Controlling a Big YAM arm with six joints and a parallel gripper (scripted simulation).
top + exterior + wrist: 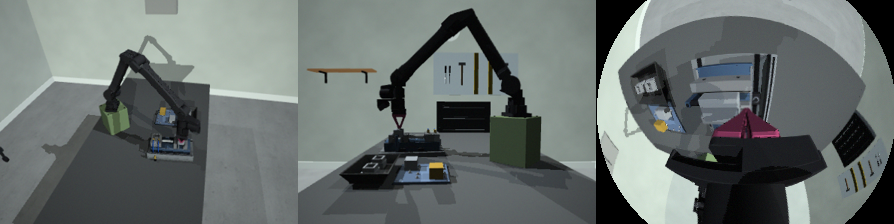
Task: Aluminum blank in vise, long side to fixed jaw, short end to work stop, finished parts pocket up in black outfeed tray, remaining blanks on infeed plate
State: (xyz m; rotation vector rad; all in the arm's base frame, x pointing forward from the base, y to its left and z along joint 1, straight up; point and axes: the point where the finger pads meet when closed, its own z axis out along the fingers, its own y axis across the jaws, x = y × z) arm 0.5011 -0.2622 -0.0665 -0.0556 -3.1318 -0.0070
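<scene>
Now: the gray aluminum blank 40 mm to the left of my hand and 30 mm below it. Also, from my hand: vise: 80 mm below, 70 mm behind, 50 mm to the left; then yellow brass blank: 430 mm to the left, 140 mm behind, 100 mm below.
</scene>
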